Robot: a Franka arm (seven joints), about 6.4 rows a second.
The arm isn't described. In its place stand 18 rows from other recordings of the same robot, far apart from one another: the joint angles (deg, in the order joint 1, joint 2, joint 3, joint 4, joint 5, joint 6, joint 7), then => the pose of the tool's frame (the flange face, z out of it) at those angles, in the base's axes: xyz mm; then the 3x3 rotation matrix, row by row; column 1 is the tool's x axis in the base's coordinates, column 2 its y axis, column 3 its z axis.
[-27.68, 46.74, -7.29, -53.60, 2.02, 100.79, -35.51] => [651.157 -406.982 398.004], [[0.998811 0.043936 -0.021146], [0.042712 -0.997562 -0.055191], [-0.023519 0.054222 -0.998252]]
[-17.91, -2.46, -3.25, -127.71, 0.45, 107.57, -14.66] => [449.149 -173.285 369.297], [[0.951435 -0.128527 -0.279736], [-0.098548 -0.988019 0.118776], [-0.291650 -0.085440 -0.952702]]
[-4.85, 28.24, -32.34, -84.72, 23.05, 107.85, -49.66] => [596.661 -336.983 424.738], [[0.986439 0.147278 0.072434], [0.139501 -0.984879 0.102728], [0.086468 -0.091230 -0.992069]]
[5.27, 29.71, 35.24, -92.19, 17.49, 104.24, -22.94] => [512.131 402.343 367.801], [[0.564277 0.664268 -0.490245], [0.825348 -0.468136 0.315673], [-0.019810 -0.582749 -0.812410]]
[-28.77, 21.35, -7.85, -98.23, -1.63, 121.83, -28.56] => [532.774 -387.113 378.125], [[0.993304 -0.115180 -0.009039], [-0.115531 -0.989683 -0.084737], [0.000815 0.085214 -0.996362]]
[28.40, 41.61, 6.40, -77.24, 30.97, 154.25, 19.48] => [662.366 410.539 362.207], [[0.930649 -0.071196 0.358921], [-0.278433 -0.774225 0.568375], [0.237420 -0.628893 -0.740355]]
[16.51, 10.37, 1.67, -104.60, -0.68, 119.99, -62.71] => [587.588 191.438 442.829], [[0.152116 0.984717 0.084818], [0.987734 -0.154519 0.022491], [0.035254 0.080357 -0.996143]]
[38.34, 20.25, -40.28, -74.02, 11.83, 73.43, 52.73] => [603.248 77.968 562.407], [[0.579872 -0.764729 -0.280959], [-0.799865 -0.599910 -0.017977], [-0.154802 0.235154 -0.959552]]
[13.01, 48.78, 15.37, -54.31, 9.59, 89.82, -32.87] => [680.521 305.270 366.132], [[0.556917 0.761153 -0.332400], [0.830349 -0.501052 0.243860], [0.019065 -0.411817 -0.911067]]
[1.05, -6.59, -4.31, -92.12, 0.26, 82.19, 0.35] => [502.884 -30.652 656.443], [[0.996397 -0.062104 -0.057752], [-0.061253 -0.997988 0.016387], [-0.058653 -0.012791 -0.998196]]
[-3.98, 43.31, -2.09, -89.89, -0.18, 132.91, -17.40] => [697.132 -70.631 196.455], [[0.978034 0.208315 -0.007324], [0.208055 -0.977752 -0.026737], [-0.012730 0.024626 -0.999616]]
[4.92, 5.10, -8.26, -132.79, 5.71, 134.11, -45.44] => [509.019 -28.304 298.797], [[0.787773 0.613146 -0.058876], [0.615913 -0.785353 0.062218], [-0.008090 -0.085277 -0.996324]]
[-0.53, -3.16, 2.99, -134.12, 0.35, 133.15, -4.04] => [500.580 21.653 360.048], [[0.993303 0.109093 0.038045], [0.109050 -0.994031 0.003216], [0.038168 0.000954 -0.999271]]
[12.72, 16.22, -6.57, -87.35, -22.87, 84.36, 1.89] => [610.518 28.414 484.705], [[0.951981 0.160101 -0.260961], [0.028101 -0.894467 -0.446250], [-0.304866 0.417488 -0.856014]]
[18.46, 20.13, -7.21, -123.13, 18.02, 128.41, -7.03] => [529.058 113.616 218.909], [[0.963259 0.070184 -0.259243], [0.112464 -0.981956 0.152034], [-0.243895 -0.175604 -0.953771]]
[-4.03, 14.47, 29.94, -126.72, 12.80, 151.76, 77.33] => [517.573 240.668 299.455], [[0.455811 -0.883549 0.107602], [-0.862456 -0.408544 0.298766], [-0.220015 -0.228983 -0.948241]]
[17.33, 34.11, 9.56, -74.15, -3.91, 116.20, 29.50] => [671.927 304.173 416.754], [[0.991788 -0.049225 0.118041], [-0.060060 -0.994124 0.090058], [0.112914 -0.096408 -0.988916]]
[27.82, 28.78, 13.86, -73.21, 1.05, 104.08, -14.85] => [551.330 443.380 475.446], [[0.582929 0.811103 -0.048006], [0.808528 -0.573198 0.133141], [0.080474 -0.116427 -0.989934]]
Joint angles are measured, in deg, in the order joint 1, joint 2, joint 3, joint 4, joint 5, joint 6, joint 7. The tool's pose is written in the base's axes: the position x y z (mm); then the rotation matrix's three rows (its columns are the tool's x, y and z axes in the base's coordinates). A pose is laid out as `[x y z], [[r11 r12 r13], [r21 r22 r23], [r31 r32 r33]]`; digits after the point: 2 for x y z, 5 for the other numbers.
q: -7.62, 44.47, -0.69, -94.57, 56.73, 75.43, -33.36
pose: [589.22 20.82 174.75], [[0.84908 -0.28281 -0.44619], [0.35784 -0.31342 0.87961], [-0.38861 -0.90652 -0.16492]]
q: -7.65, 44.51, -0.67, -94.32, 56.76, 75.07, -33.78
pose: [589.95 20.95 176.18], [[0.85043 -0.27496 -0.44851], [0.36421 -0.30749 0.87909], [-0.37963 -0.91096 -0.16136]]
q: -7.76, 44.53, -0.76, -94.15, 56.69, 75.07, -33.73
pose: [590.78 18.80 176.68], [[0.85184 -0.27423 -0.44629], [0.36129 -0.30930 0.87966], [-0.37927 -0.91057 -0.16439]]
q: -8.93, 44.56, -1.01, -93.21, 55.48, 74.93, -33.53
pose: [593.99 2.56 179.77], [[0.85757 -0.26853 -0.43872], [0.34813 -0.32489 0.87935], [-0.37866 -0.90683 -0.18514]]
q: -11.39, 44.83, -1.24, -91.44, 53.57, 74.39, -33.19
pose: [598.37 -28.09 184.56], [[0.86741 -0.26432 -0.42158], [0.32361 -0.34392 0.88147], [-0.37798 -0.90103 -0.21278]]
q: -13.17, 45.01, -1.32, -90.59, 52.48, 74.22, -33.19
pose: [599.18 -49.22 186.09], [[0.87508 -0.26418 -0.40553], [0.30375 -0.35254 0.88513], [-0.37680 -0.89773 -0.22825]]
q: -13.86, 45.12, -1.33, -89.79, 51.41, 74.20, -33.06
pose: [600.76 -58.56 188.04], [[0.87703 -0.25849 -0.40498], [0.29839 -0.36758 0.88082], [-0.37654 -0.89335 -0.24525]]
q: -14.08, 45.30, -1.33, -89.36, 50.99, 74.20, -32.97
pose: [601.68 -61.75 188.01], [[0.87724 -0.25685 -0.40556], [0.29675 -0.37393 0.87870], [-0.37734 -0.89118 -0.25181]]
